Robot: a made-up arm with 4 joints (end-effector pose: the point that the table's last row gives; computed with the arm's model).
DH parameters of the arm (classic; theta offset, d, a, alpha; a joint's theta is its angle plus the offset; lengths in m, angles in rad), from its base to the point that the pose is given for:
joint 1: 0 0.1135 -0.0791 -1.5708
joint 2: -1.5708 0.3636 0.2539 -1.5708
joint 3: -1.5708 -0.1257 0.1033 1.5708
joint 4: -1.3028 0 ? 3.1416
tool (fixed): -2.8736 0.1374 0 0
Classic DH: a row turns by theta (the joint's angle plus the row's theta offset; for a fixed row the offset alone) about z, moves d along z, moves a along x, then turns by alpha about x.
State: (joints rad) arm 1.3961 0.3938 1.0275 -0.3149
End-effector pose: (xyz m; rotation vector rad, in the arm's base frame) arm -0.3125 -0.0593 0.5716 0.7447 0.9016 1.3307
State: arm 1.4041 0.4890 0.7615 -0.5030
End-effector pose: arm -0.3363 -0.0108 0.5730 0.5267 0.8348 1.5856
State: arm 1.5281 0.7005 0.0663 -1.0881
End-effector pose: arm -0.3964 0.0533 0.5314 -0.1208 0.9274 2.4542
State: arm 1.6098 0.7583 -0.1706 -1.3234
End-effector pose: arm -0.4213 0.0481 0.5061 -0.3953 1.0675 2.7883
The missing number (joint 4, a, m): 0.0812
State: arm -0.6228 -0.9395 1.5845 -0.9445
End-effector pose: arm -0.2230 0.4377 0.1406 0.5296 -1.5826 0.9835
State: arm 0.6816 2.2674 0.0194 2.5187
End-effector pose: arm -0.1124 0.5429 -0.1012 -2.4659 -0.0612 -0.9305
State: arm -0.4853 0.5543 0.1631 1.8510
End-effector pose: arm 0.3003 0.4200 0.5124 -0.2876 0.6744 -2.3015
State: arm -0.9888 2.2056 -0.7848 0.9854
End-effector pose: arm 0.5962 0.1643 0.1025 -0.4112 1.9825 -0.3838
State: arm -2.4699 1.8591 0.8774 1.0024
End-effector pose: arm -0.0998 -0.5565 0.1203 -1.6869 -0.9219 1.1958
